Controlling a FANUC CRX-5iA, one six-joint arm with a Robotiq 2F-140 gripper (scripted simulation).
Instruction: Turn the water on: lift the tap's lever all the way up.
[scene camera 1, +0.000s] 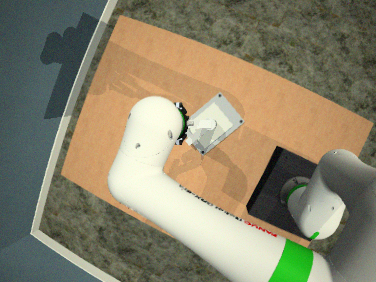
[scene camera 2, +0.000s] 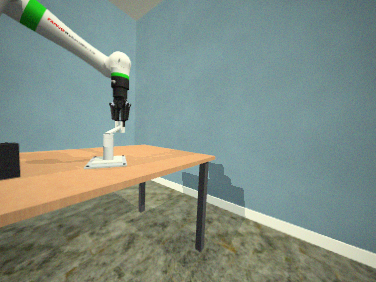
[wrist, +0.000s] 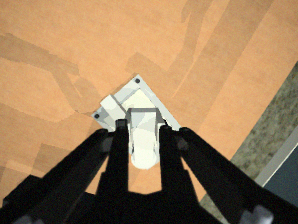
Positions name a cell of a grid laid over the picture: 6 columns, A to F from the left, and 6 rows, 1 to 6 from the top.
I see my gripper (wrist: C4) and a lever (wrist: C4).
